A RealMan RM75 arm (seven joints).
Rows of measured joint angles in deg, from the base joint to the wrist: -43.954 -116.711 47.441 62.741 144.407 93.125 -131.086; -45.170 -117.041 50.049 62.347 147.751 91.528 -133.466; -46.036 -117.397 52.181 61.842 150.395 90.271 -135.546; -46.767 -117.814 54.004 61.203 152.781 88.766 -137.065; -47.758 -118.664 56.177 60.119 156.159 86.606 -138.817; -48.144 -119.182 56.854 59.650 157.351 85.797 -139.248; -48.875 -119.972 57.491 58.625 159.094 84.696 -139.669; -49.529 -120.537 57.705 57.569 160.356 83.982 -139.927; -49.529 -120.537 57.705 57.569 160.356 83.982 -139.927; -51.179 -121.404 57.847 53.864 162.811 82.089 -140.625; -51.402 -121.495 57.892 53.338 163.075 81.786 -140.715; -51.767 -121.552 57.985 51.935 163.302 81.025 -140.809; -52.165 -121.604 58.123 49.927 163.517 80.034 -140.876; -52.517 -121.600 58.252 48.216 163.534 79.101 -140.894; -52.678 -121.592 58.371 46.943 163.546 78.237 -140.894; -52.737 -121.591 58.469 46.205 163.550 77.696 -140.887; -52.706 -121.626 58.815 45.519 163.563 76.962 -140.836; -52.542 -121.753 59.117 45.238 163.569 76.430 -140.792; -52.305 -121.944 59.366 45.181 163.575 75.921 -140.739; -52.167 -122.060 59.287 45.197 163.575 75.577 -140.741; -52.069 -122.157 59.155 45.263 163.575 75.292 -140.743; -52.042 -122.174 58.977 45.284 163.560 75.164 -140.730; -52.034 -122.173 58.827 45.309 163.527 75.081 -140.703; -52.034 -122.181 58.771 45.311 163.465 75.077 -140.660
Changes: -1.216 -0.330 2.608 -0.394 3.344 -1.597 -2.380; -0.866 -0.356 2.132 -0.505 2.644 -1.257 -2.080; -0.731 -0.417 1.823 -0.639 2.386 -1.505 -1.519; -0.991 -0.850 2.173 -1.084 3.378 -2.160 -1.752; -0.386 -0.518 0.677 -0.469 1.192 -0.809 -0.431; -0.731 -0.790 0.637 -1.025 1.743 -1.101 -0.421; -0.654 -0.565 0.214 -1.056 1.262 -0.714 -0.258; 0.000 0.000 0.000 0.000 0.000 0.000 0.000; -1.650 -0.867 0.142 -3.705 2.455 -1.893 -0.698; -0.223 -0.091 0.045 -0.526 0.264 -0.303 -0.090; -0.365 -0.057 0.093 -1.403 0.227 -0.761 -0.094; -0.398 -0.052 0.138 -2.008 0.215 -0.991 -0.067; -0.352 0.004 0.129 -1.711 0.017 -0.933 -0.018; -0.161 0.008 0.119 -1.273 0.012 -0.864 0.000; -0.059 0.001 0.098 -0.738 0.004 -0.541 0.007; 0.031 -0.035 0.346 -0.686 0.013 -0.734 0.051; 0.164 -0.127 0.302 -0.281 0.006 -0.532 0.044; 0.237 -0.191 0.249 -0.057 0.006 -0.509 0.053; 0.138 -0.116 -0.079 0.016 0.000 -0.344 -0.002; 0.098 -0.097 -0.132 0.066 0.000 -0.285 -0.002; 0.027 -0.017 -0.178 0.021 -0.015 -0.128 0.013; 0.008 0.001 -0.150 0.025 -0.033 -0.083 0.027; 0.000 -0.008 -0.056 0.002 -0.062 -0.004 0.043
